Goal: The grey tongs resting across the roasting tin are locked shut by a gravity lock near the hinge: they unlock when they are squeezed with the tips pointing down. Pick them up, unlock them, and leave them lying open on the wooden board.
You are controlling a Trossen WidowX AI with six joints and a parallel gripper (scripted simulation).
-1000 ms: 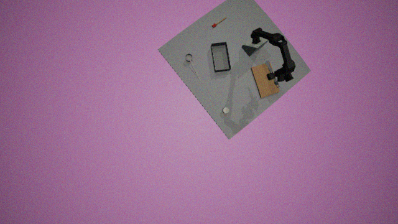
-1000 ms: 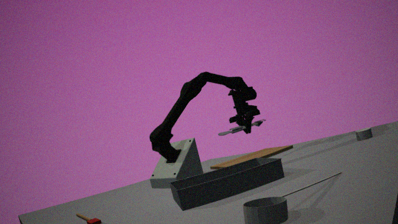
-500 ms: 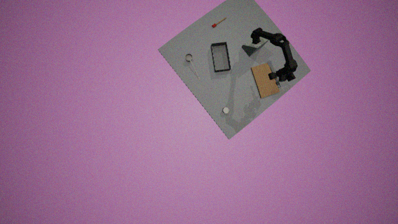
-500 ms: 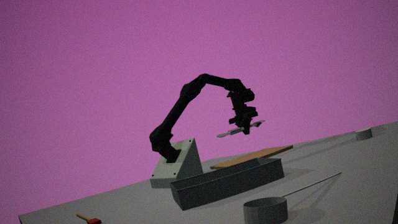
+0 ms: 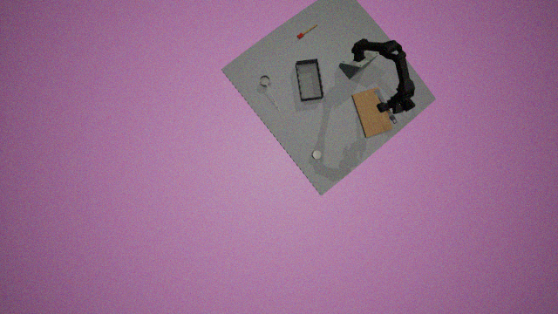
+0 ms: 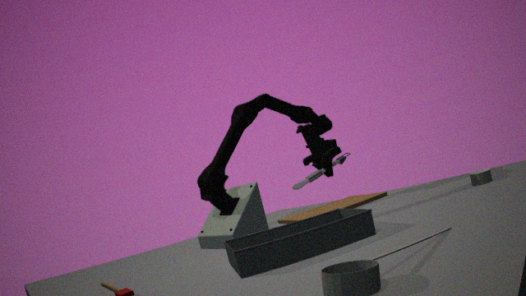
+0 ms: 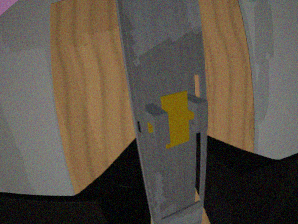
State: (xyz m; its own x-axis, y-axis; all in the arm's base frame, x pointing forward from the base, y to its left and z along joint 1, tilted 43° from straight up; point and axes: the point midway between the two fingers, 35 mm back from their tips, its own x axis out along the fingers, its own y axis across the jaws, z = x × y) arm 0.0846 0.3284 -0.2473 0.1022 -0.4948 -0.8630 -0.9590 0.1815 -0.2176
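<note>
The yellow lock piece is 4 cm above my gripper tip, 2 cm to the left of it and 1 cm ahead of it. Also, from my gripper tip: dark roasting tin: 52 cm to the right, 28 cm ahead, 10 cm below; then small white cup: 58 cm ahead, 11 cm below, 2 cm to the right; then wooden board: 12 cm below, 3 cm to the right.
</note>
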